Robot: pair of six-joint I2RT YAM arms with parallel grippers.
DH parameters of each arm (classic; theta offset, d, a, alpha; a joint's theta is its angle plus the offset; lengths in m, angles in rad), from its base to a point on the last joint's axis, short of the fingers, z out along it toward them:
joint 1: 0 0.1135 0.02 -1.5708
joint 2: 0 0 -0.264 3.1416
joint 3: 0.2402 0 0.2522 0
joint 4: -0.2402 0 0.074 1.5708
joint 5: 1.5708 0 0 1.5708
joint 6: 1.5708 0.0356 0 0
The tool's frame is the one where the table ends.
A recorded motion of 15 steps. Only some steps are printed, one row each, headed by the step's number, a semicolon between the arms.
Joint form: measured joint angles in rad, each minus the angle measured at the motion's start. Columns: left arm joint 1, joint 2, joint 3, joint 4, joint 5, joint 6; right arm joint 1, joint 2, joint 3, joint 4, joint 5, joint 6.
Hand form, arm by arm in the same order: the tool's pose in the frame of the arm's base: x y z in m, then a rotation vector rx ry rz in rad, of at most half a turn. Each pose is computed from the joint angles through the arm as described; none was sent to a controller.
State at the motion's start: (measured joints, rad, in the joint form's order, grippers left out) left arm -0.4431 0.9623 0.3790 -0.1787 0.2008 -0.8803; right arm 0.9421 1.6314 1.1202 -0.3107 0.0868 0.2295
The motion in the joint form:
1: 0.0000 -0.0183 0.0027 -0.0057 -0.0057 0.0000; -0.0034 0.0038 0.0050 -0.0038 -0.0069 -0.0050
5: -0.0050 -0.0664 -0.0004 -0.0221 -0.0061 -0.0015; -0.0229 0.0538 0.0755 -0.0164 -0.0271 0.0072
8: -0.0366 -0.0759 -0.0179 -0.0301 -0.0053 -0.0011; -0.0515 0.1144 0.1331 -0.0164 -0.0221 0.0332
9: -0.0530 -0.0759 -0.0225 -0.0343 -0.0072 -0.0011; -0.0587 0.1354 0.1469 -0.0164 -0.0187 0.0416
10: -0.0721 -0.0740 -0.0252 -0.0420 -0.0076 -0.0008; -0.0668 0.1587 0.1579 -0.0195 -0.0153 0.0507
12: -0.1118 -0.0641 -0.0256 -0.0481 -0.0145 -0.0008; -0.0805 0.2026 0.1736 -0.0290 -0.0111 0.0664
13: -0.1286 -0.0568 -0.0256 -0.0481 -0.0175 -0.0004; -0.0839 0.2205 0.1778 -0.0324 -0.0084 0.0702
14: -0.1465 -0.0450 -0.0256 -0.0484 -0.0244 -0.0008; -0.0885 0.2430 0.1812 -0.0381 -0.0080 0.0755
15: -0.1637 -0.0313 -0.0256 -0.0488 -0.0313 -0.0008; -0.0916 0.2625 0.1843 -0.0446 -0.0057 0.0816
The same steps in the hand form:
1: 0.1636 -0.0853 0.1735 -0.4326 2.4348 -0.8543; 0.2117 0.2842 0.2293 -0.8171 2.2992 0.4432
5: 0.1589 -0.0840 0.1790 -0.4198 2.4090 -0.8724; 0.2258 0.2925 0.2337 -0.7889 2.3075 0.4666
8: 0.1529 -0.0874 0.1741 -0.3865 2.4375 -0.8777; 0.2439 0.2978 0.2305 -0.7237 2.3297 0.4582
9: 0.1507 -0.0893 0.1723 -0.3706 2.4518 -0.8775; 0.2489 0.2994 0.2272 -0.7059 2.3412 0.4508
10: 0.1482 -0.0918 0.1705 -0.3510 2.4710 -0.8776; 0.2540 0.3003 0.2218 -0.6887 2.3603 0.4383
12: 0.1446 -0.0974 0.1684 -0.3106 2.4991 -0.8762; 0.2621 0.3013 0.2095 -0.6630 2.4029 0.4116
13: 0.1434 -0.1000 0.1672 -0.2928 2.5111 -0.8748; 0.2646 0.3019 0.2038 -0.6580 2.4198 0.3982
14: 0.1422 -0.1027 0.1653 -0.2776 2.5265 -0.8668; 0.2673 0.3022 0.1958 -0.6531 2.4448 0.3825
15: 0.1411 -0.1053 0.1632 -0.2627 2.5433 -0.8566; 0.2693 0.3025 0.1888 -0.6474 2.4676 0.3665

